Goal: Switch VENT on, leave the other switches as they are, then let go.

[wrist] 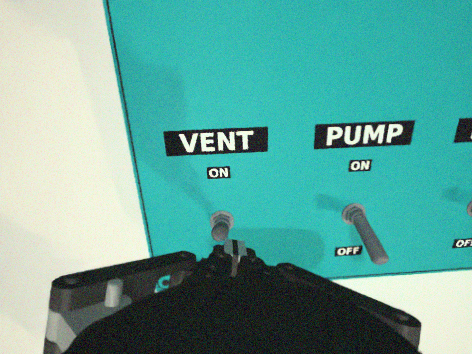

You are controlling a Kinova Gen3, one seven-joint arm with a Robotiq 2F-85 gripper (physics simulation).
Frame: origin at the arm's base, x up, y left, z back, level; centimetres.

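Seen in the pictures: gripper, fingertip midpoint: [232, 253].
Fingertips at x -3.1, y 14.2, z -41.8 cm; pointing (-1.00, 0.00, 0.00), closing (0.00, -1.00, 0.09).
Pixels of each thing's middle, then the offset from my fingertips to it. "pt": a spot on its surface instead. Level surfaces: height alone.
- VENT switch, surface spot: [220, 230] pt dx +0.4, dy +0.9, dz -1.7 cm
- teal panel, its level: dx -0.5 cm
- PUMP switch, body centre: [368, 236] dx -2.3, dy -11.1, dz -0.9 cm
- third switch, surface spot: [469, 209] pt dx -4.5, dy -22.2, dz -3.1 cm
- pale surface, its level: dx -13.0 cm
The VENT switch [220, 230] is on the teal panel [280, 75], below its ON label. Its lever looks short, points almost at the camera and does not slant down as the PUMP lever does; its exact tilt is hard to tell. The VENT OFF label is hidden behind the gripper. My gripper [232, 253] is shut and empty, its fingertips just below and slightly right of the VENT lever tip in the view. Whether they touch it cannot be told. The PUMP switch [369, 235] slants down beside its OFF label.
Part of a third switch [469, 209] shows at the right edge, above an OFF label. The PUMP lever sticks out to the right of the gripper. The panel's left edge runs left of VENT, and its bottom edge passes behind the gripper. A pale surface [55, 150] lies beyond.
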